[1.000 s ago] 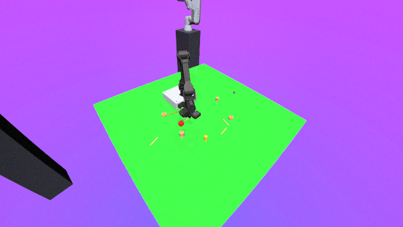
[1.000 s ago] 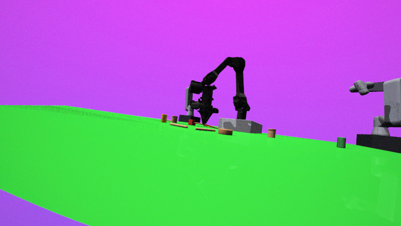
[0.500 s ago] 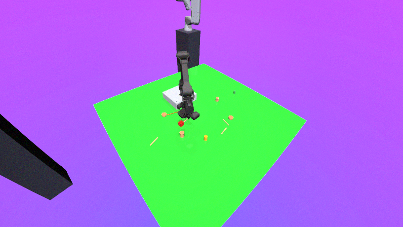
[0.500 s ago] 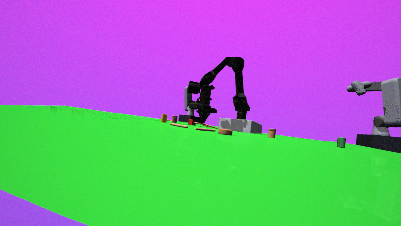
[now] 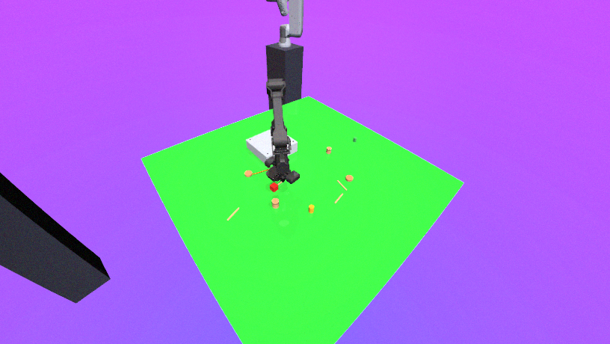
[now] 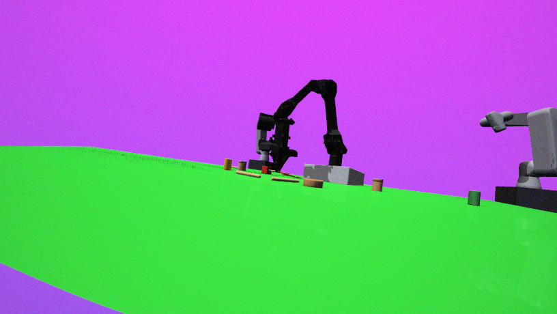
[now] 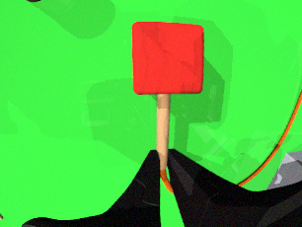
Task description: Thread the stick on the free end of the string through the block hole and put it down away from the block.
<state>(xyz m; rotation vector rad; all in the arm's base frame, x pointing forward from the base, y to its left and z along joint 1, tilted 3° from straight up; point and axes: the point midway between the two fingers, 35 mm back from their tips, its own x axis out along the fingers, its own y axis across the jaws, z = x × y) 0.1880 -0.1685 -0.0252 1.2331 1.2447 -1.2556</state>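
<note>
Right now my gripper tip is 1 cm to the left of the thin wooden stick. Also, from my gripper tip: round wooden button 17 cm behind, 7 cm to the right, 1 cm below; then red block 6 cm to the right; then tan cylinder 8 cm ahead, 12 cm to the right.
</note>
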